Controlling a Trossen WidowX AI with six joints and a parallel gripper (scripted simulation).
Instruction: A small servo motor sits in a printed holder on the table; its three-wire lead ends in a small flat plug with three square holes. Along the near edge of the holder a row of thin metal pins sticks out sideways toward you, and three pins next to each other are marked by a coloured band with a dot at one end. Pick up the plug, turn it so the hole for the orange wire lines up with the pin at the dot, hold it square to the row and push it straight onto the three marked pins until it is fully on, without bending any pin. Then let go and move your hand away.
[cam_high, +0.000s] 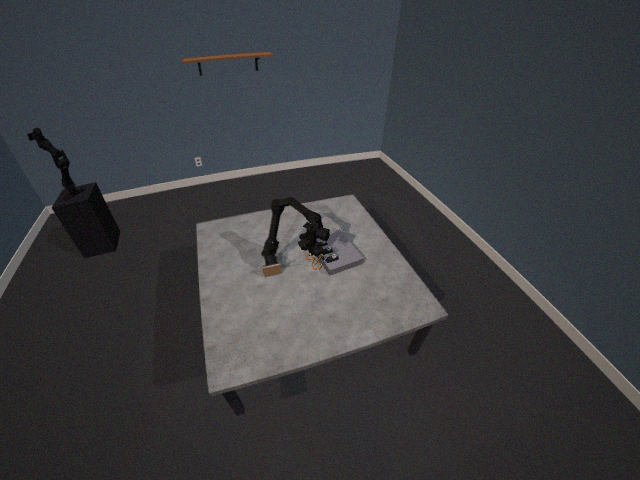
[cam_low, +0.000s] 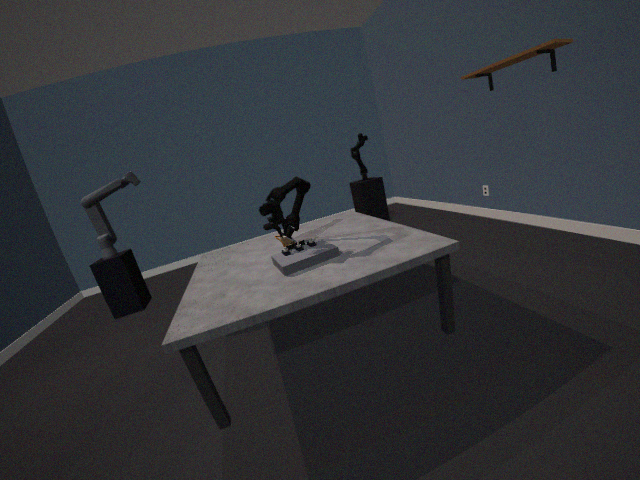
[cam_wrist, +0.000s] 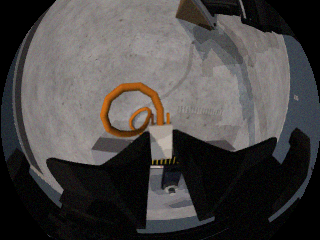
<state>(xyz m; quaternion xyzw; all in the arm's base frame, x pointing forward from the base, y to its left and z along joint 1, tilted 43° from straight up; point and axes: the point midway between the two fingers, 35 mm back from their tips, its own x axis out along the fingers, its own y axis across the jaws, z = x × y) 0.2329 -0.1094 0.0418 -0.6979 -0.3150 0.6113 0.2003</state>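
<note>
My gripper tip is 70 mm short of the green strip, 60 mm above it and 40 mm to the right of it. The rest, counted from my gripper tip: grey printed holder 230 mm ahead, 90 mm below, 50 mm to the left.
</note>
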